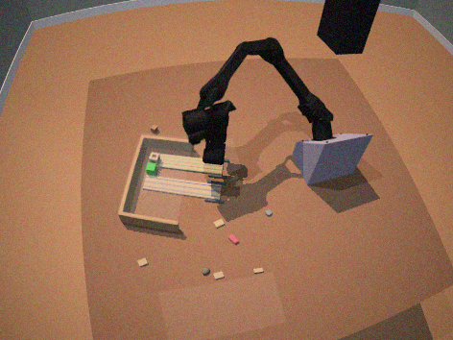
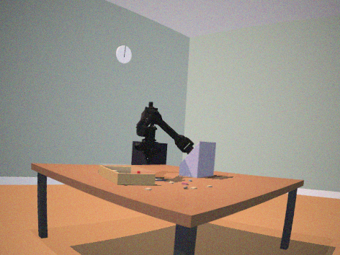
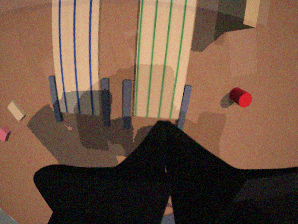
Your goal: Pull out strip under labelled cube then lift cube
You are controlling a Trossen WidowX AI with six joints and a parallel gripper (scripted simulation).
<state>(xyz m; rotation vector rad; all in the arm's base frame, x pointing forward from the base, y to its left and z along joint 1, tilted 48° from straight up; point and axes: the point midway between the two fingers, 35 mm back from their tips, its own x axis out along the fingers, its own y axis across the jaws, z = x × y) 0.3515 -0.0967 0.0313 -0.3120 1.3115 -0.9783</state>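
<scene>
Now: the labelled cube 190 mm ahead of my gripper tip, 80 mm to the right of it and 50 mm below it. Round my gripper tip: pink block 270 mm to the left, 70 mm below, 30 mm ahead; then red cylinder 100 mm to the right, 60 mm below, 30 mm behind.
</scene>
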